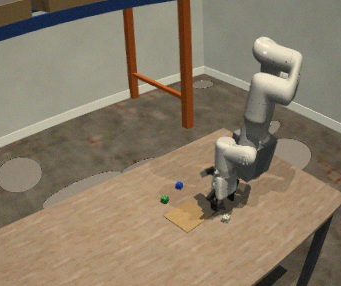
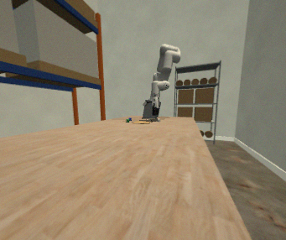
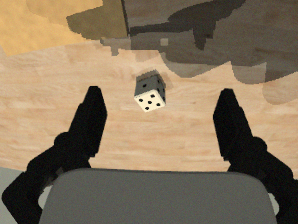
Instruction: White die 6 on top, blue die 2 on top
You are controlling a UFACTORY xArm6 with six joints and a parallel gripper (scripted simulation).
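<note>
Now: the white die 10 mm ahead of my hand, 30 mm to the left of it and 60 mm below it. Round my hand: blue die 20 mm behind, 260 mm to the right, 60 mm below; green die 90 mm ahead, 240 mm to the right, 60 mm below; tan mat 90 mm ahead, 100 mm to the right, 70 mm below.
</note>
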